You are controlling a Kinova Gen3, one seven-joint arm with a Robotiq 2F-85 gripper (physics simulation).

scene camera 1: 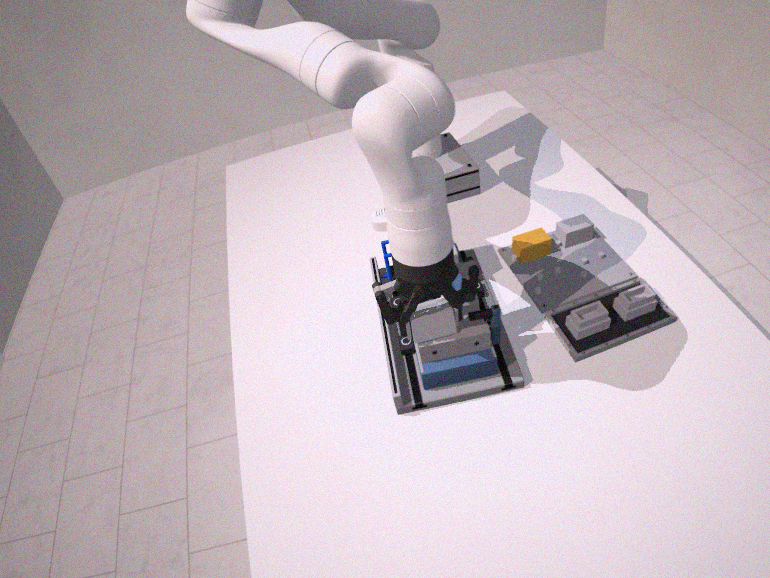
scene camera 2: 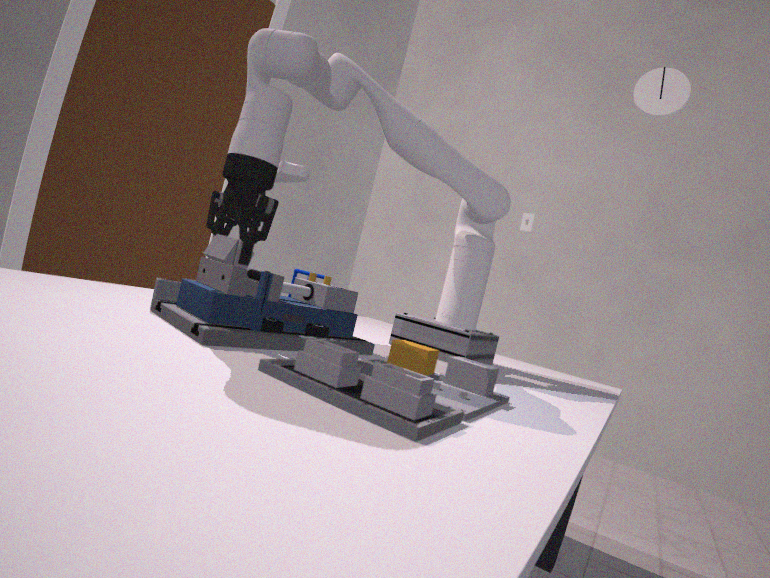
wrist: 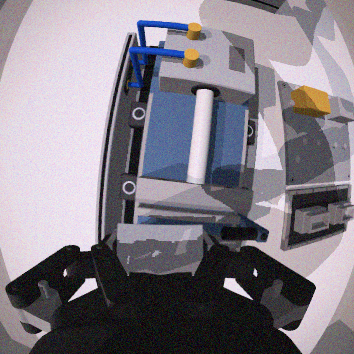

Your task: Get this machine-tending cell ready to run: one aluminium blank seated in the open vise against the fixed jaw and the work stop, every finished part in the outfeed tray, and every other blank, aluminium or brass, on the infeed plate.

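Places are measured from the arm's base along level axes (x right, y up, z back), in millimetres.
Where they show: gripper, fingertip midpoint: (scene camera 1: 431,328) (wrist: 159,239); arm's base at its link origin: (scene camera 1: 421,151) (scene camera 2: 454,325).
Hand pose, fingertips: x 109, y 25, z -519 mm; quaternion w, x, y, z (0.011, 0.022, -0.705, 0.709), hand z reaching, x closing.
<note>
Each offset is from my fingertips to the top centre of the thing. "*": to the spot under its first point.
My gripper (scene camera 1: 434,322) (scene camera 2: 231,246) (wrist: 159,239) is shut on an aluminium blank @(dx +0, dy +41, dz -1 mm) (scene camera 1: 435,326) (scene camera 2: 221,250) (wrist: 160,252). The blank is just above the vise @(dx -26, dy +6, dz +78 mm) (scene camera 1: 459,369) (scene camera 2: 236,311) (wrist: 167,135), by the fixed jaw (scene camera 1: 454,349) (scene camera 2: 216,275); it looks tilted in scene camera 2, and contact is unclear. The moving jaw (wrist: 190,196) stands apart. The work stop @(* dx -94, dy -30, dz -2 mm) (scene camera 1: 495,326) (scene camera 2: 265,301) (wrist: 261,234) is at the vise's side. A brass blank @(dx -229, dy -50, dz +187 mm) (scene camera 1: 531,244) (scene camera 2: 412,356) (wrist: 310,101) and another aluminium blank @(dx -319, dy -50, dz +196 mm) (scene camera 1: 574,230) (scene camera 2: 470,375) (wrist: 342,109) stand on the infeed plate @(dx -278, dy -85, dz +143 mm) (wrist: 304,167).
Two finished parts @(* dx -237, dy -52, dz -17 mm) (scene camera 1: 587,319) @(* dx -325, dy -53, dz -9 mm) (scene camera 1: 635,301) (scene camera 2: 326,362) (scene camera 2: 398,390) (wrist: 311,220) lie in the outfeed tray @(* dx -283, dy -83, dz -51 mm) (scene camera 1: 621,340) (wrist: 286,227), beside the infeed plate. Blue hoses @(* dx +35, dy +6, dz +157 mm) (scene camera 1: 386,260) (wrist: 160,51) rise by the vise's rear block @(dx -36, dy +2, dz +173 mm) (wrist: 215,65). The robot's base block (scene camera 1: 463,181) (scene camera 2: 442,337) is behind.
</note>
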